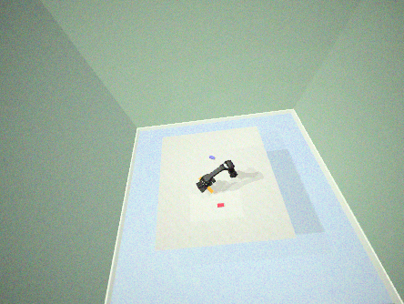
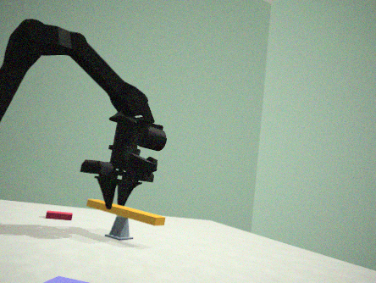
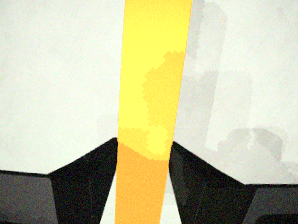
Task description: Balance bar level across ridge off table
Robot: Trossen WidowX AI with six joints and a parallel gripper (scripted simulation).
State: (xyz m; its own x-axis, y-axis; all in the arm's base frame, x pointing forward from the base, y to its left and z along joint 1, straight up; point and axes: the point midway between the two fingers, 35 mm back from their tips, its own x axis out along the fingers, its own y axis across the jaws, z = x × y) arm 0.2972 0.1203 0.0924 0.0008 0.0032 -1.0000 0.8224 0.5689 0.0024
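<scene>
The orange bar is 20 mm ahead of my gripper tip and 20 mm to the right of it. Round my gripper tip: red block: 110 mm behind, 190 mm to the left, 50 mm below; then purple block: 90 mm behind, 370 mm to the right, 50 mm below.
</scene>
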